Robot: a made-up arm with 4 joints. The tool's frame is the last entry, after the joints. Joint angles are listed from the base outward.
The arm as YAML. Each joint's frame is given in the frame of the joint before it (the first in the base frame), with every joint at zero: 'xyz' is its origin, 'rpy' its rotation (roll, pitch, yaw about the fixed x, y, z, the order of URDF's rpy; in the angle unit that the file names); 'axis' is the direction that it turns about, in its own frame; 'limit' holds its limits. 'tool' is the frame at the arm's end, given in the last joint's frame.
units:
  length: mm
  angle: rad
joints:
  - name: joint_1
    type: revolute
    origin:
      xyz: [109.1, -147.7, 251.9]
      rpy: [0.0, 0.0, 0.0]
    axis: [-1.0, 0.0, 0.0]
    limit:
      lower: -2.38
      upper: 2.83
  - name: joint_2
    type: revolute
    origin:
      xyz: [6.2, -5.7, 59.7]
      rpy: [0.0, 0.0, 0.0]
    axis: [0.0, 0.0, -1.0]
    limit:
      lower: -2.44
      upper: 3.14
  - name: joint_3
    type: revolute
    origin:
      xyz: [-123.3, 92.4, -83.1]
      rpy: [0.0, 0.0, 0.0]
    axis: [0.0, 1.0, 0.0]
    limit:
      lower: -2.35
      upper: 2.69
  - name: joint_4
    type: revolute
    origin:
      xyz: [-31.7, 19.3, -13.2]
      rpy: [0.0, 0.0, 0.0]
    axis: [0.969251, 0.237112, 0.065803]
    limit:
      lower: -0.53
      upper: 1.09
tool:
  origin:
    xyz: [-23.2, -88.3, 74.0]
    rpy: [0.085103, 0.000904, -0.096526]
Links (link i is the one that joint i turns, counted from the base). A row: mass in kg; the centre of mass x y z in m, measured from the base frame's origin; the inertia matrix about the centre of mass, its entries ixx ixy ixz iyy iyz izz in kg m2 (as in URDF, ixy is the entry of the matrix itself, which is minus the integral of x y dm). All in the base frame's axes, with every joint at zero. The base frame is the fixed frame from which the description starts. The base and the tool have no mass.
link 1: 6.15; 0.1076 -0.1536 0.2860; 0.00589 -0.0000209 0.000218 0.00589 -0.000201 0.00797
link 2: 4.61; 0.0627 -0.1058 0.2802; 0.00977 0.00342 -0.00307 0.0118 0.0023 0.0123
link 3: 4.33; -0.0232 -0.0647 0.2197; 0.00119 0 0 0.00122 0 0.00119
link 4: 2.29; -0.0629 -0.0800 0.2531; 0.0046 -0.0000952 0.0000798 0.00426 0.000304 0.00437
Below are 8 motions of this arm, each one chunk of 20 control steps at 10 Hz.
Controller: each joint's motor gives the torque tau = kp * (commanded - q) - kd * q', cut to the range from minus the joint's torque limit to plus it. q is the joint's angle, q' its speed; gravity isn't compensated. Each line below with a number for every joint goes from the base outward.
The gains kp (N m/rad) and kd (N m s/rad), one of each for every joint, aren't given. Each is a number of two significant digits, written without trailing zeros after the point. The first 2 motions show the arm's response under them.
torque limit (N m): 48 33 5.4 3.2
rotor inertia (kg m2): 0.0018 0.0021 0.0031 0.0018
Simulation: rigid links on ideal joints. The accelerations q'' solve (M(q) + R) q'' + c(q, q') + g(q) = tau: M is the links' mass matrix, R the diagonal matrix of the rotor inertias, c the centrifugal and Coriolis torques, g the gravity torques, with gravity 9.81 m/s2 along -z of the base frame. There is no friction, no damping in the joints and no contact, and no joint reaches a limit. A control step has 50 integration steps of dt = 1/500 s. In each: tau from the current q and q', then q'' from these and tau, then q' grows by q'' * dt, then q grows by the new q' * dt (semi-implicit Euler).
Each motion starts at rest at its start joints. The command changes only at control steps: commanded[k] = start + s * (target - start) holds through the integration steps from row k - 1 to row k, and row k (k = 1, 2, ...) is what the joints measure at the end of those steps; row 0 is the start. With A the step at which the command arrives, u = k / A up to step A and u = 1 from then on. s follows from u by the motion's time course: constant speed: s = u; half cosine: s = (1 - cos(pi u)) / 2; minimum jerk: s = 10 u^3 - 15 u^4 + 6 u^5; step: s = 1 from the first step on.
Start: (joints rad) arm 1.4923 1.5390 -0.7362 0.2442
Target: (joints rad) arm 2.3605 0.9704 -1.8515 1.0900
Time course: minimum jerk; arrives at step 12
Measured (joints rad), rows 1 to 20:
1: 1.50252 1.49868 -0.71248 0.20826
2: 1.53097 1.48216 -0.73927 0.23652
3: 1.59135 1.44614 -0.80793 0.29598
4: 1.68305 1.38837 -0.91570 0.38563
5: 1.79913 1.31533 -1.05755 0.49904
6: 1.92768 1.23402 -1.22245 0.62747
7: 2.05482 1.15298 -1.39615 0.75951
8: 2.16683 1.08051 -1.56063 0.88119
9: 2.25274 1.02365 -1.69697 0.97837
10: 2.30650 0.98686 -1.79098 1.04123
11: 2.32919 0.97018 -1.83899 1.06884
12: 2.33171 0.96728 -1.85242 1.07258
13: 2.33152 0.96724 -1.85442 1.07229
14: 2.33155 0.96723 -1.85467 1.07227
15: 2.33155 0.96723 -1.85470 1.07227
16: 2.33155 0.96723 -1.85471 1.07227
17: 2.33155 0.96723 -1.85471 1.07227
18: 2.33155 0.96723 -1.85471 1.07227
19: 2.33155 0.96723 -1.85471 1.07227
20: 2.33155 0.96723 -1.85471 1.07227
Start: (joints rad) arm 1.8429 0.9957 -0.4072 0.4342
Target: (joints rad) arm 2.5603 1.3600 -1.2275 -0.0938
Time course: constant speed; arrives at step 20
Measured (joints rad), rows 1 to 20:
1: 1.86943 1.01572 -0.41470 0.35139
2: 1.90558 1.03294 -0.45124 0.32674
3: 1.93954 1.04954 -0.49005 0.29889
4: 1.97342 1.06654 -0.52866 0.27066
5: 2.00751 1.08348 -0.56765 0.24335
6: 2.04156 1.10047 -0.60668 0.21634
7: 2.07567 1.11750 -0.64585 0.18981
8: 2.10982 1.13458 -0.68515 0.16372
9: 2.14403 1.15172 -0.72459 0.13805
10: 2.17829 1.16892 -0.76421 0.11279
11: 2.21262 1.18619 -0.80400 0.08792
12: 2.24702 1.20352 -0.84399 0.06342
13: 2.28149 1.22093 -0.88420 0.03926
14: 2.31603 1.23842 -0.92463 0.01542
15: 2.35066 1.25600 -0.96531 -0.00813
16: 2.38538 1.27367 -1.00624 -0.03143
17: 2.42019 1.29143 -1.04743 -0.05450
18: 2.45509 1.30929 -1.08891 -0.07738
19: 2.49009 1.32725 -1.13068 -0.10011
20: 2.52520 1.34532 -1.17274 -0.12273
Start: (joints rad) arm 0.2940 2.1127 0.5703 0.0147
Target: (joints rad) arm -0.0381 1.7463 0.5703 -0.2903
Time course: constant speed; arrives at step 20
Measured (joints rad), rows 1 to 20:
1: 0.30423 2.07354 0.52364 0.05450
2: 0.28806 2.05462 0.51829 0.03366
3: 0.27192 2.03911 0.51873 0.01548
4: 0.25606 2.02164 0.51875 -0.00023
5: 0.24014 2.00453 0.51896 -0.01663
6: 0.22421 1.98739 0.51920 -0.03296
7: 0.20827 1.97023 0.51947 -0.04929
8: 0.19232 1.95306 0.51977 -0.06563
9: 0.17636 1.93588 0.52010 -0.08197
10: 0.16038 1.91867 0.52046 -0.09830
11: 0.14439 1.90146 0.52085 -0.11463
12: 0.12838 1.88422 0.52126 -0.13095
13: 0.11236 1.86696 0.52170 -0.14726
14: 0.09632 1.84969 0.52217 -0.16355
15: 0.08027 1.83239 0.52266 -0.17983
16: 0.06420 1.81507 0.52318 -0.19609
17: 0.04811 1.79772 0.52372 -0.21232
18: 0.03200 1.78035 0.52428 -0.22853
19: 0.01587 1.76296 0.52487 -0.24472
20: -0.00028 1.74553 0.52548 -0.26087

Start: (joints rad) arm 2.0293 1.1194 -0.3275 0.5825
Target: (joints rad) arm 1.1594 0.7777 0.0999 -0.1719
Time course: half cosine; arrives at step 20
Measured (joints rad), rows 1 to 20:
1: 2.00062 1.11111 -0.28721 0.51869
2: 1.98771 1.10515 -0.27671 0.50902
3: 1.96188 1.09544 -0.26560 0.48656
4: 1.92650 1.08211 -0.24925 0.45451
5: 1.88355 1.06566 -0.23007 0.41649
6: 1.83347 1.04649 -0.20783 0.37211
7: 1.77771 1.02510 -0.18332 0.32285
8: 1.71760 1.00199 -0.15713 0.26980
9: 1.65463 0.97773 -0.12989 0.21422
10: 1.59033 0.95289 -0.10223 0.15739
11: 1.52625 0.92806 -0.07476 0.10065
12: 1.46396 0.90382 -0.04810 0.04532
13: 1.40496 0.88076 -0.02285 -0.00728
14: 1.35070 0.85942 0.00042 -0.05588
15: 1.30252 0.84034 0.02113 -0.09927
16: 1.26161 0.82401 0.03876 -0.13637
17: 1.22900 0.81085 0.05282 -0.16622
18: 1.20551 0.80122 0.06292 -0.18803
19: 1.19176 0.79538 0.06874 -0.20120
20: 1.18809 0.79351 0.07011 -0.20533

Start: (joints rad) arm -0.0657 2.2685 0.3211 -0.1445
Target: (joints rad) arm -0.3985 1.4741 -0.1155 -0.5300
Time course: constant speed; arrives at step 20
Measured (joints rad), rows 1 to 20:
1: -0.06705 2.23371 0.25666 -0.12780
2: -0.08192 2.19314 0.22882 -0.14879
3: -0.09673 2.15498 0.20648 -0.17036
4: -0.11149 2.11614 0.18445 -0.19088
5: -0.12629 2.07730 0.16248 -0.21149
6: -0.14114 2.03844 0.14052 -0.23205
7: -0.15604 1.99951 0.11856 -0.25255
8: -0.17099 1.96052 0.09659 -0.27298
9: -0.18600 1.92147 0.07461 -0.29335
10: -0.20107 1.88235 0.05262 -0.31365
11: -0.21620 1.84316 0.03062 -0.33387
12: -0.23139 1.80390 0.00860 -0.35403
13: -0.24665 1.76455 -0.01343 -0.37411
14: -0.26198 1.72512 -0.03547 -0.39413
15: -0.27738 1.68560 -0.05753 -0.41407
16: -0.29286 1.64598 -0.07960 -0.43394
17: -0.30841 1.60627 -0.10168 -0.45375
18: -0.32404 1.56647 -0.12376 -0.47348
19: -0.33976 1.52656 -0.14586 -0.49315
20: -0.35557 1.48654 -0.16795 -0.51276

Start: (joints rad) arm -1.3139 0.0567 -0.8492 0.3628
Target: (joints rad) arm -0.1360 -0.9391 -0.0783 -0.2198
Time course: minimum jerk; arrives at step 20
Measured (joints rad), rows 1 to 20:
1: -1.30549 -0.00560 -0.85555 0.40265
2: -1.29798 -0.01566 -0.85051 0.39324
3: -1.27648 -0.03229 -0.83875 0.38279
4: -1.23892 -0.06525 -0.81625 0.36557
5: -1.18489 -0.11208 -0.78317 0.33974
6: -1.11492 -0.17254 -0.73985 0.30581
7: -1.03099 -0.24467 -0.68755 0.26445
8: -0.93603 -0.32563 -0.62821 0.21693
9: -0.83358 -0.41209 -0.56413 0.16488
10: -0.72754 -0.50051 -0.49775 0.11020
11: -0.62196 -0.58743 -0.43148 0.05501
12: -0.52082 -0.66964 -0.36767 0.00149
13: -0.42788 -0.74430 -0.30858 -0.04814
14: -0.34648 -0.80904 -0.25633 -0.09188
15: -0.27929 -0.86206 -0.21275 -0.12812
16: -0.22800 -0.90228 -0.17916 -0.15584
17: -0.19300 -0.92957 -0.15603 -0.17478
18: -0.17306 -0.94497 -0.14276 -0.18559
19: -0.16513 -0.95092 -0.13745 -0.18991
20: -0.16409 -0.95147 -0.13674 -0.19052

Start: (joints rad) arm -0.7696 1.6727 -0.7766 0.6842
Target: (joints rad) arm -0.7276 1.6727 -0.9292 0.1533
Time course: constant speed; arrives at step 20
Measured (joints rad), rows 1 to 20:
1: -0.73627 1.70534 -0.83055 0.72531
2: -0.73781 1.70609 -0.84160 0.69024
3: -0.73581 1.70475 -0.84844 0.66250
4: -0.73348 1.70499 -0.85644 0.63560
5: -0.73135 1.70493 -0.86407 0.60813
6: -0.72917 1.70489 -0.87178 0.58074
7: -0.72699 1.70486 -0.87949 0.55327
8: -0.72481 1.70483 -0.88723 0.52574
9: -0.72263 1.70481 -0.89497 0.49817
10: -0.72044 1.70479 -0.90274 0.47054
11: -0.71826 1.70476 -0.91052 0.44286
12: -0.71607 1.70475 -0.91831 0.41513
13: -0.71388 1.70473 -0.92612 0.38735
14: -0.71169 1.70472 -0.93395 0.35952
15: -0.70950 1.70471 -0.94178 0.33165
16: -0.70731 1.70470 -0.94963 0.30374
17: -0.70512 1.70469 -0.95749 0.27578
18: -0.70292 1.70469 -0.96536 0.24778
19: -0.70072 1.70468 -0.97323 0.21975
20: -0.69853 1.70468 -0.98112 0.19167

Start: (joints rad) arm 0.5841 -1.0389 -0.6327 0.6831
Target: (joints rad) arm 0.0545 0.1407 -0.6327 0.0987
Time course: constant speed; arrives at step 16
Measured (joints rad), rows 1 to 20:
1: 0.52573 -0.92736 -0.67844 0.70816
2: 0.49843 -0.85246 -0.68138 0.66016
3: 0.46879 -0.78158 -0.67983 0.62015
4: 0.43905 -0.70879 -0.67912 0.58012
5: 0.40956 -0.63666 -0.67829 0.53998
6: 0.38016 -0.56472 -0.67760 0.49995
7: 0.35084 -0.49296 -0.67703 0.46003
8: 0.32157 -0.42137 -0.67658 0.42028
9: 0.29233 -0.34990 -0.67626 0.38076
10: 0.26308 -0.27853 -0.67605 0.34148
11: 0.23379 -0.20721 -0.67595 0.30248
12: 0.20442 -0.13593 -0.67596 0.26377
13: 0.17495 -0.06464 -0.67606 0.22536
14: 0.14533 0.00669 -0.67625 0.18727
15: 0.11553 0.07809 -0.67652 0.14949
16: 0.08554 0.14961 -0.67688 0.11202
17: 0.08873 0.14785 -0.67798 0.11988
18: 0.08861 0.14525 -0.67734 0.12193
19: 0.08850 0.14605 -0.67738 0.12094
20: 0.08854 0.14594 -0.67740 0.12114

